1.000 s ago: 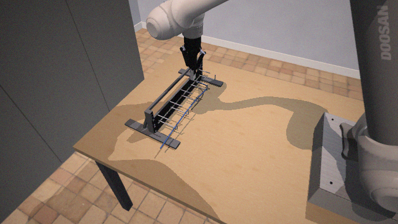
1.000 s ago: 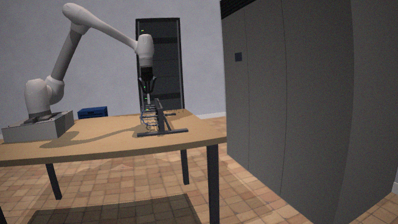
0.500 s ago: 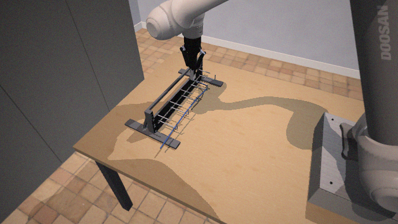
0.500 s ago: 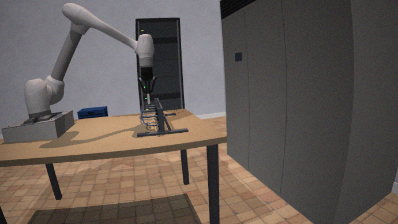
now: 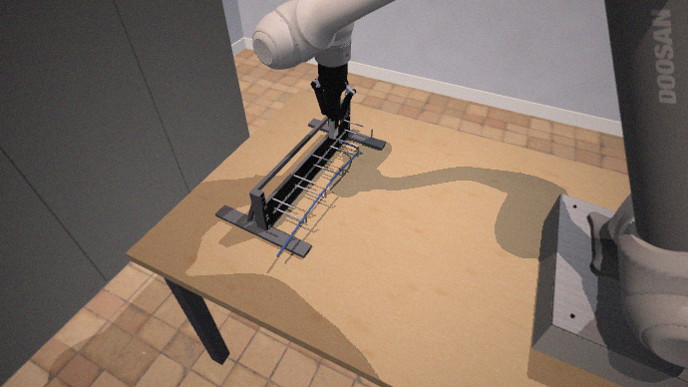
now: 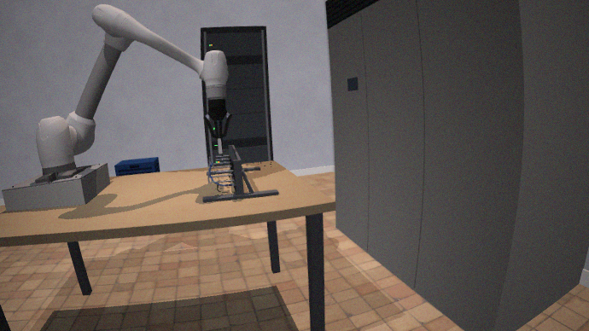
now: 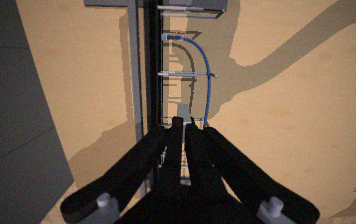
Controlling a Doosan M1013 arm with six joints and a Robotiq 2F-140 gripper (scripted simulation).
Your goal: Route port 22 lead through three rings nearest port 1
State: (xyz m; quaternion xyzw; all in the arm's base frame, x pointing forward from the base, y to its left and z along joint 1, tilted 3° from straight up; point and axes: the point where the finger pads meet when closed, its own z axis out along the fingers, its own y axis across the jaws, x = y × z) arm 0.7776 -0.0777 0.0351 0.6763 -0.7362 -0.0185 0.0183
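My gripper is now 11 cm above the rack, 6 cm short of it and 4 cm to the right of it.
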